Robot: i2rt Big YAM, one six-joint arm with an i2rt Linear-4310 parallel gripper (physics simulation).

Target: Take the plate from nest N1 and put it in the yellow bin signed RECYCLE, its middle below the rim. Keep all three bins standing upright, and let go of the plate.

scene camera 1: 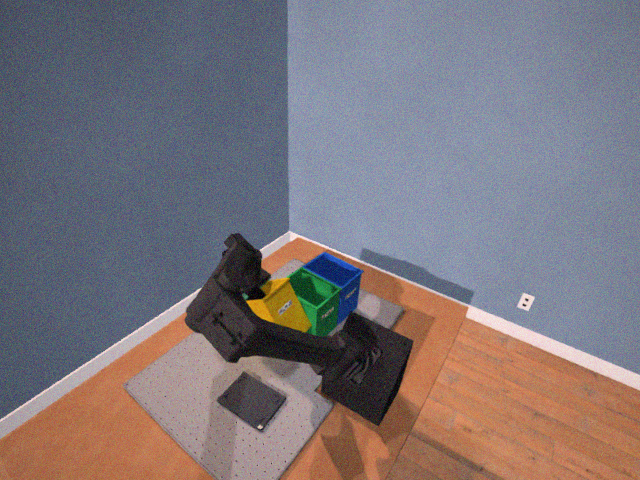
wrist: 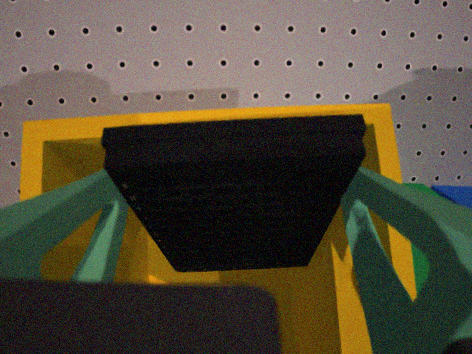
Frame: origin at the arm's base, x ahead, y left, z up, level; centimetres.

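Seen in the pictures: gripper, fingertip midpoint: [scene camera 1: 249,295] [wrist: 235,176]; arm's base, origin of the base link: [scene camera 1: 358,359].
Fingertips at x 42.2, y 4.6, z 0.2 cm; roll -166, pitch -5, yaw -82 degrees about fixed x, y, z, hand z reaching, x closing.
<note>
Pixels of each thing's top centre, then the offset from my fingertips to it. "spot": a spot on its surface instead. Level surfaces: height alone.
- upright green bin, middle of its top: [scene camera 1: 308,286] dx -13.5, dy -14.3, dz +3.5 cm
- blue bin, middle of its top: [scene camera 1: 332,268] dx -12.9, dy -27.3, dz +3.5 cm
- dark flat square piece, surface spot: [scene camera 1: 252,400] spot: dx -23.8, dy +19.4, dz -13.3 cm
- grey perforated mat, its level: dz -14.5 cm
The black plate [wrist: 232,200] is held between the green fingers of my gripper [wrist: 235,176], one finger at each side edge. In the wrist view it overlaps the mouth of the yellow bin [scene camera 1: 292,315] [wrist: 75,130], with inner bin walls showing around it; its depth against the rim cannot be told. In the scene view the yellow bin leans clearly, its signed face slanted, beside the upright green bin [scene camera 1: 324,319] [wrist: 421,262]. The blue bin [scene camera 1: 351,294] [wrist: 456,194] stands upright behind the green one. The arm hides the fingertips and part of the yellow bin in the scene view.
A dark flat square piece [scene camera 1: 252,400] lies on the grey perforated mat [scene camera 1: 170,382] [wrist: 280,47] in front of the arm; no label on it is readable. The black arm base [scene camera 1: 372,382] stands to the right of the bins. Walls meet behind the bins.
</note>
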